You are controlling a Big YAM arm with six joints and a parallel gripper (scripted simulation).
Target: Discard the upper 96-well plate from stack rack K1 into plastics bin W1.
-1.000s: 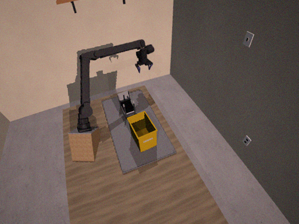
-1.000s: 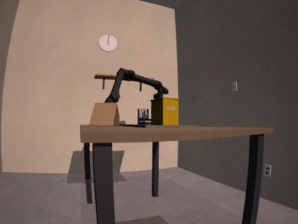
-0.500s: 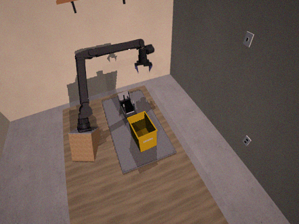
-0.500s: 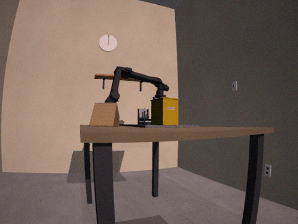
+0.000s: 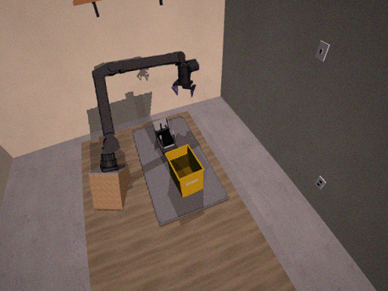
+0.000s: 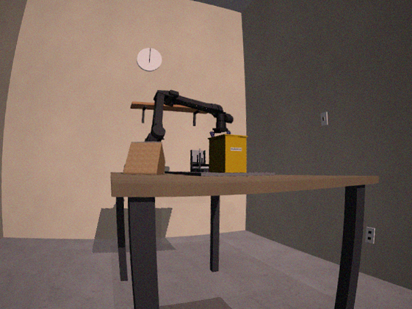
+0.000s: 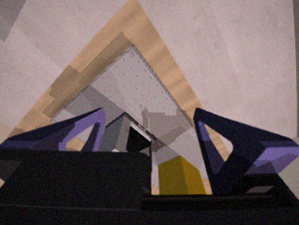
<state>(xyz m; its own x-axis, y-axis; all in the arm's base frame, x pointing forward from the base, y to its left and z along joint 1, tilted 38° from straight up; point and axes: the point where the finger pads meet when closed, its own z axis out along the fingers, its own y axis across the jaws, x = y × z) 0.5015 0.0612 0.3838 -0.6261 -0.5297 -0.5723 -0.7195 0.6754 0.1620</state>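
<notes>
The black 96-well plate is 200 mm behind my hand, 130 mm to the right of it and 170 mm below it. Also, from my hand: yellow plastics bin W1: 210 mm behind, 460 mm to the right, 120 mm below.
</notes>
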